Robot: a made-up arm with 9 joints. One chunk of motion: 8 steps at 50 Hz.
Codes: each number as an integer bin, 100 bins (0 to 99) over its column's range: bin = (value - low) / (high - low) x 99, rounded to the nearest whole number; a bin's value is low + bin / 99 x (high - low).
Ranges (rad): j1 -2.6..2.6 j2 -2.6..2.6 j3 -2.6..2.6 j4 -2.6..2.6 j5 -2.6..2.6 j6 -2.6..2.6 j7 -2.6..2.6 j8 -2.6..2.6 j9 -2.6..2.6
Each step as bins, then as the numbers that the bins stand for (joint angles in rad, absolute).
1 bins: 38 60 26 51 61 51 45 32 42
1 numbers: -0.6040 0.5515 -1.2343 0.0788 0.6040 0.0788 -0.2364 -0.9192 -0.3939
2 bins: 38 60 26 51 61 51 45 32 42
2 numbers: -0.6040 0.5515 -1.2343 0.0788 0.6040 0.0788 -0.2364 -0.9192 -0.3939
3 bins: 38 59 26 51 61 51 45 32 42
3 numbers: -0.6040 0.4990 -1.2343 0.0788 0.6040 0.0788 -0.2364 -0.9192 -0.3939
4 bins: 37 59 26 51 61 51 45 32 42
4 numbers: -0.6566 0.4990 -1.2343 0.0788 0.6040 0.0788 -0.2364 -0.9192 -0.3939
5 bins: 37 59 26 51 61 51 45 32 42
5 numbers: -0.6566 0.4990 -1.2343 0.0788 0.6040 0.0788 -0.2364 -0.9192 -0.3939
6 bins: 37 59 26 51 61 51 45 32 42
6 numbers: -0.6566 0.4990 -1.2343 0.0788 0.6040 0.0788 -0.2364 -0.9192 -0.3939
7 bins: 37 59 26 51 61 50 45 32 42
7 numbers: -0.6566 0.4990 -1.2343 0.0788 0.6040 0.0263 -0.2364 -0.9192 -0.3939
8 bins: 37 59 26 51 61 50 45 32 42
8 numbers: -0.6566 0.4990 -1.2343 0.0788 0.6040 0.0263 -0.2364 -0.9192 -0.3939
